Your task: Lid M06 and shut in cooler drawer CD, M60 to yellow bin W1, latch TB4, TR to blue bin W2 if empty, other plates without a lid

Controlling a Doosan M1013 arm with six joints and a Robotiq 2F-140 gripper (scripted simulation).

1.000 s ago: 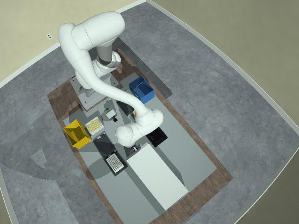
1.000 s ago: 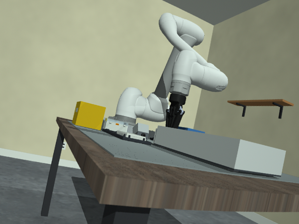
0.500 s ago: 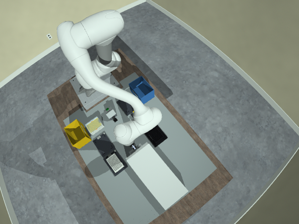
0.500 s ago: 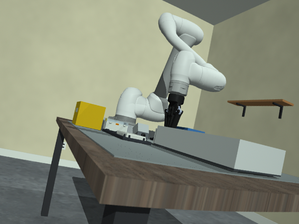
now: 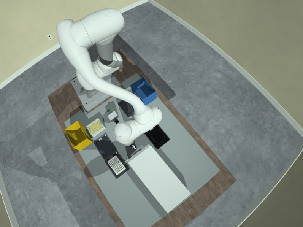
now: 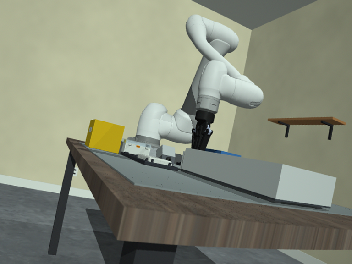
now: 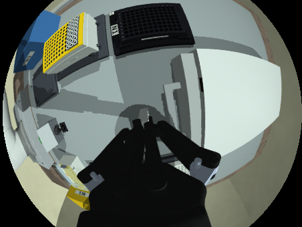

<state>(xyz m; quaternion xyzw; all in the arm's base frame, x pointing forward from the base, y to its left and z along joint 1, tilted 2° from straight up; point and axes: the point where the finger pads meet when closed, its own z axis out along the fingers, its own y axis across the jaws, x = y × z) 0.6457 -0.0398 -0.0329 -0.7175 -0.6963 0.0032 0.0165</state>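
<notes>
Right now my hand is 60 mm short of the black assay plate, 190 mm to the right of it and 20 mm above it. Also, from my hand: clear assay plate: 30 mm ahead, 190 mm to the right, 20 mm below; then plate lid: 160 mm ahead, 10 mm to the right, 20 mm below; then black nest: 60 mm ahead, 190 mm to the left, 30 mm below.
</notes>
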